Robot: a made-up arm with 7 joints. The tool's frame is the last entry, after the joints. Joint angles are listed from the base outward. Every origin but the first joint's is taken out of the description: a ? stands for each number. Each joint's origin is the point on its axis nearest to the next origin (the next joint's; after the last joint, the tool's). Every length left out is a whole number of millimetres.
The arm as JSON. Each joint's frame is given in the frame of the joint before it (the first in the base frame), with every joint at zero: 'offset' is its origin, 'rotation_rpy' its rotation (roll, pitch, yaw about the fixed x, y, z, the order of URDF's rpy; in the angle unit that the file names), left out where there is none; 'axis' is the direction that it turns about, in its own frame. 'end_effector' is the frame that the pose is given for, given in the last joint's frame.
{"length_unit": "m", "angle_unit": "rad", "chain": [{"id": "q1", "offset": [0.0, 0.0, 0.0], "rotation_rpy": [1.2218, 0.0, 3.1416], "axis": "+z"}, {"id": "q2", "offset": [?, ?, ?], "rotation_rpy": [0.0, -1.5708, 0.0], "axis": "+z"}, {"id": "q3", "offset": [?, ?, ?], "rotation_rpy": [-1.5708, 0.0, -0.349], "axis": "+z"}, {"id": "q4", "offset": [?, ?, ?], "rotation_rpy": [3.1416, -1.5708, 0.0], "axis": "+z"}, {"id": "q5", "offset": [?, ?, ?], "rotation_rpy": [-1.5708, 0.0, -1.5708], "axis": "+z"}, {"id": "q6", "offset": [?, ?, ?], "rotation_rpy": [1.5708, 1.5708, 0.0], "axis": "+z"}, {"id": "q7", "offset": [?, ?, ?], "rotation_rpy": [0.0, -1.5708, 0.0], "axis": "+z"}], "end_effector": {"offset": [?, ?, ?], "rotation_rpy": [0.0, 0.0, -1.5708]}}
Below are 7 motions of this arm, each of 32 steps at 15 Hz.
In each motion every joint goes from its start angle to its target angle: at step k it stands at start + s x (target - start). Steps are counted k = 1, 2, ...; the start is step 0. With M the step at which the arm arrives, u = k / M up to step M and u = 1 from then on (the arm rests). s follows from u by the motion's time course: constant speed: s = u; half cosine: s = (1 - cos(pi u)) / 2; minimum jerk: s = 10 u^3 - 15 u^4 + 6 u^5.
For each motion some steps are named. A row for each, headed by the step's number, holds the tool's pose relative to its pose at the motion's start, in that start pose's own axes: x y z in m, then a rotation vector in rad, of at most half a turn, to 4 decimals.
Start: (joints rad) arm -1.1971 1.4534 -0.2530 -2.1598 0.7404 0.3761 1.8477
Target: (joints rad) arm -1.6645 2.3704 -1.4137 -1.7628 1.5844 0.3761 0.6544
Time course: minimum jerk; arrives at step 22
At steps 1, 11, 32:
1: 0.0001 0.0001 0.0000 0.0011 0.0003 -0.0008
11: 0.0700 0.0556 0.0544 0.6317 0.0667 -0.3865
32: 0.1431 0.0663 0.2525 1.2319 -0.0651 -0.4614

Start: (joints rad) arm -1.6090 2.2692 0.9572 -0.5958 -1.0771 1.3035 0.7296
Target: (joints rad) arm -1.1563 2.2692 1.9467 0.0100 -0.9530 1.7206 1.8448
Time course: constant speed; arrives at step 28
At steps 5, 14, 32:
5: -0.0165 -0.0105 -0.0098 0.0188 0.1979 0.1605
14: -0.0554 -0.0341 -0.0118 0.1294 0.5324 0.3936
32: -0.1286 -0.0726 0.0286 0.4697 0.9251 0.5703

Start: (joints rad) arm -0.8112 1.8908 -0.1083 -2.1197 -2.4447 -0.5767 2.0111
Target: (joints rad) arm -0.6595 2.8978 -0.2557 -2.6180 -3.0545 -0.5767 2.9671
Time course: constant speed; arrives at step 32
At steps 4, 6, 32:
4: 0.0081 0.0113 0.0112 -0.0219 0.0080 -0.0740
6: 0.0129 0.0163 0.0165 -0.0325 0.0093 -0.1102
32: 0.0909 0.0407 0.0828 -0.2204 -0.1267 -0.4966

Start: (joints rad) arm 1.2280 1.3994 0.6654 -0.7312 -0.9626 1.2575 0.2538
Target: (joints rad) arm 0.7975 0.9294 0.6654 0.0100 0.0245 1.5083 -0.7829
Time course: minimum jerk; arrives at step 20
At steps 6, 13, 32:
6: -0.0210 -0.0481 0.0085 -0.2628 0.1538 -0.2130
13: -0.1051 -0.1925 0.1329 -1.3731 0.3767 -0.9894
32: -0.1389 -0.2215 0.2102 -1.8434 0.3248 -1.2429

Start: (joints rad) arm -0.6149 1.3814 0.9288 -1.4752 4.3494 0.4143 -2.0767
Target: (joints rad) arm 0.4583 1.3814 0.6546 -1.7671 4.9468 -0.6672 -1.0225
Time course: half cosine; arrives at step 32
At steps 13, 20, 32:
13: -0.0274 0.0333 0.0739 0.7341 0.3211 0.4122
20: -0.0266 0.0459 0.1638 1.5849 0.2871 0.6895
32: -0.0024 0.0309 0.2495 2.3894 -0.1028 0.7538

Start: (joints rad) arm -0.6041 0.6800 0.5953 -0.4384 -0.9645 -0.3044 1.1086
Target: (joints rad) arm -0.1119 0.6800 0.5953 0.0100 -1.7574 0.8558 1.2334
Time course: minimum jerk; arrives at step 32
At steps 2, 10, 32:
2: -0.0006 0.0003 0.0003 0.0027 0.0035 -0.0016
10: -0.0506 0.0253 0.0301 0.2164 0.2696 -0.1394
32: -0.2075 0.1320 0.2511 1.0606 1.0414 -1.1486

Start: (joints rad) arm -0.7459 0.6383 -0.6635 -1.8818 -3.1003 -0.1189 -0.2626
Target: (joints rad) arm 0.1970 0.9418 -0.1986 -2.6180 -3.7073 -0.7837 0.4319
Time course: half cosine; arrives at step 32
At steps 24, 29, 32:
24: -0.0581 -0.0028 0.1914 -0.2713 -0.7018 0.1639
29: -0.0774 -0.0065 0.2104 -0.3372 -0.7735 0.1646
32: -0.0810 -0.0072 0.2134 -0.3490 -0.7845 0.1644

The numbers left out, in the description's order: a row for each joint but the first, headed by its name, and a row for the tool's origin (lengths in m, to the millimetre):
q2: 0.0 0.0 0.0
q3: -0.096 -0.264 0.0
q4: 0.0 -0.032 0.0
q5: -0.269 -0.033 0.0
q6: 0.0 0.0 0.0
q7: 0.0 0.0 0.0
tool: 0.0 0.0 0.0

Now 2 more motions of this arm.
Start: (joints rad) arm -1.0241 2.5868 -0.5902 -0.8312 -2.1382 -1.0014 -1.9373
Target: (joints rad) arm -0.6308 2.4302 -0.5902 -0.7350 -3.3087 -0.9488 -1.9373
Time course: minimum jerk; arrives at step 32
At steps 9, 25, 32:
9: -0.0144 -0.0130 -0.0036 0.0519 -0.1301 -0.1383
25: -0.1053 -0.0624 -0.0303 0.2388 -0.8800 -0.9568
32: -0.1142 -0.0648 -0.0333 0.2467 -0.9511 -1.0351

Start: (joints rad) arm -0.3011 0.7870 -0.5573 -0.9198 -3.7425 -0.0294 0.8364
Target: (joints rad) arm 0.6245 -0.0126 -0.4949 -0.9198 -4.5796 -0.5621 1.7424
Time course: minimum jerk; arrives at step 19
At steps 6, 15, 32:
6: 0.0448 0.1012 0.0250 0.0678 -0.1549 0.1361
15: 0.0594 0.4329 0.2630 0.0370 -0.7047 0.7094
32: 0.0469 0.4526 0.2854 0.0099 -0.7459 0.7614

